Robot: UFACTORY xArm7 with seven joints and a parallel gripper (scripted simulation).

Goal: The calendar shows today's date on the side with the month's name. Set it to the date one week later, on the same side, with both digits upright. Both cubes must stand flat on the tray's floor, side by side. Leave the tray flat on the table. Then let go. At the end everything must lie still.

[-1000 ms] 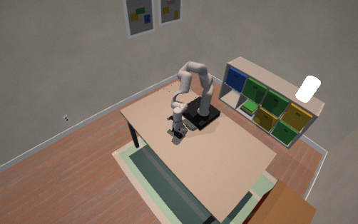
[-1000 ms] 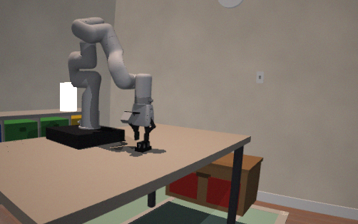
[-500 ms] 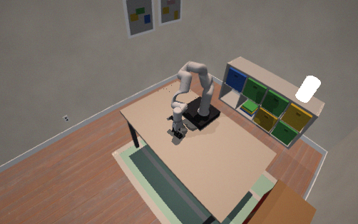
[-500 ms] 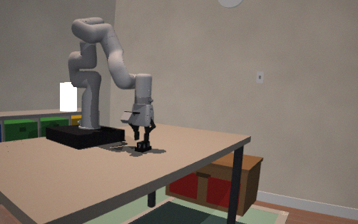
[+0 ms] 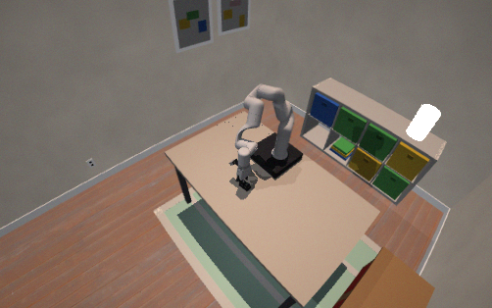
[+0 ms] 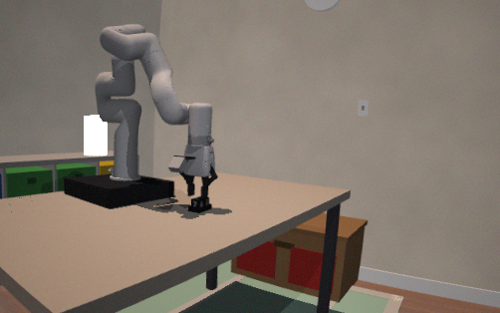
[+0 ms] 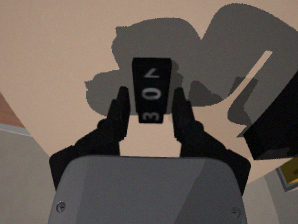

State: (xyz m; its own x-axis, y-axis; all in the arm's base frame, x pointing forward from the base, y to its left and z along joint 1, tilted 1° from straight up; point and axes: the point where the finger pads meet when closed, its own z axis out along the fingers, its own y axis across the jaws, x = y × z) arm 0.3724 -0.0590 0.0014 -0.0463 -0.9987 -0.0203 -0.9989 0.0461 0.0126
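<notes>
The dark cube is 40 mm below my hand.
</notes>
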